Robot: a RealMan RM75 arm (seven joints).
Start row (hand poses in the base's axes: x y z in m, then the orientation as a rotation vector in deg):
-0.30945 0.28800 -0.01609 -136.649 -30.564 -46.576
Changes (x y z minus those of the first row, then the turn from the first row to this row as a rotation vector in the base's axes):
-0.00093 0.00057 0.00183 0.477 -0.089 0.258
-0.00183 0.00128 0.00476 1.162 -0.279 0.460
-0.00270 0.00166 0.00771 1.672 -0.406 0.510
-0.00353 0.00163 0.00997 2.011 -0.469 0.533
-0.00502 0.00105 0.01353 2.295 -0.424 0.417
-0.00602 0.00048 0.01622 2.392 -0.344 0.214
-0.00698 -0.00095 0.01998 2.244 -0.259 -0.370
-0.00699 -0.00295 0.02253 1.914 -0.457 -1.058
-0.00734 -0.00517 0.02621 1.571 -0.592 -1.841
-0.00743 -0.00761 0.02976 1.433 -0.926 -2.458
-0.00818 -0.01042 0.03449 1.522 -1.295 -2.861
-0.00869 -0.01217 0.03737 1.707 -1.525 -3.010
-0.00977 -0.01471 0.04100 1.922 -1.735 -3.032
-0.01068 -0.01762 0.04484 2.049 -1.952 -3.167
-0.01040 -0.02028 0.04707 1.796 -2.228 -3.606
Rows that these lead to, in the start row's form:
-0.31038 0.28857 -0.01426 -136.073 -30.645 -46.613
-0.31128 0.28928 -0.01133 -135.304 -30.592 -46.813
-0.31215 0.28966 -0.00838 -134.780 -30.432 -46.987
-0.31298 0.28963 -0.00612 -134.443 -30.305 -47.080
-0.31447 0.28905 -0.00256 -134.249 -30.006 -47.097
-0.31547 0.28848 0.00013 -134.274 -29.692 -47.095
-0.31643 0.28705 0.00389 -134.692 -29.068 -47.233
-0.31644 0.28505 0.00644 -135.237 -28.528 -47.748
-0.31679 0.28283 0.01012 -135.851 -27.857 -48.228
-0.31688 0.28039 0.01367 -136.144 -27.347 -48.895
-0.31763 0.27758 0.01840 -136.124 -26.980 -49.529
-0.31814 0.27583 0.02128 -135.948 -26.802 -49.888
-0.31922 0.27329 0.02491 -135.695 -26.749 -50.170
-0.32013 0.27038 0.02875 -135.569 -26.612 -50.503
-0.31985 0.26772 0.03098 -135.901 -26.341 -51.016

